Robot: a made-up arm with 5 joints.
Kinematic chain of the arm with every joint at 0, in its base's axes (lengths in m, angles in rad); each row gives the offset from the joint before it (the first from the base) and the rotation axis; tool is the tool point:
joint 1: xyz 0 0 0.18 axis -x
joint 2: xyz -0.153 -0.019 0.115 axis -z
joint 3: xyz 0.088 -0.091 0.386 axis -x
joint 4: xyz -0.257 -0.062 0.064 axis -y
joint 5: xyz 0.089 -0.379 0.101 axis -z
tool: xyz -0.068 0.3 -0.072
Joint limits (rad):
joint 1: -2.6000..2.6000
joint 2: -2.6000..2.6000
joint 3: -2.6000..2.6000
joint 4: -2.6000..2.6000
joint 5: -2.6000..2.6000
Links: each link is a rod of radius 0.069 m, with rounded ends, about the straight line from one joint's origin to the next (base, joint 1, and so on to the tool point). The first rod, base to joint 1, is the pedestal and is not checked.
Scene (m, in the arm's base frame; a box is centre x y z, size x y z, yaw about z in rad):
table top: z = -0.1
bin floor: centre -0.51 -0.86 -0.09 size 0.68 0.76 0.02 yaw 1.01
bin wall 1: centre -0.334 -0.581 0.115 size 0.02 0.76 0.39 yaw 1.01
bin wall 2: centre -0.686 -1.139 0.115 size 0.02 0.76 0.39 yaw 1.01
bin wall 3: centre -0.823 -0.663 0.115 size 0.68 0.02 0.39 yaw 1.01
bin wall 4: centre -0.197 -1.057 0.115 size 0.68 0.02 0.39 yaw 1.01
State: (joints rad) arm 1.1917 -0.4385 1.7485 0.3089 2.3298
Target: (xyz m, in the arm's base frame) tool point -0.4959 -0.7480 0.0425
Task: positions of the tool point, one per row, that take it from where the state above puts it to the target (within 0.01 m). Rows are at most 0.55 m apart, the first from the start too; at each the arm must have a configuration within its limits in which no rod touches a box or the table.
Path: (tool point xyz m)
1: 0.0094 0.9098 0.8148
2: 0.0517 0.5236 1.1658
3: 0.0211 0.0123 1.2890
4: -0.0740 -0.4752 1.1520
5: -0.2121 -0.8007 0.8134
6: -0.3634 -0.8880 0.3974
7: -0.4959 -0.7480 0.0425

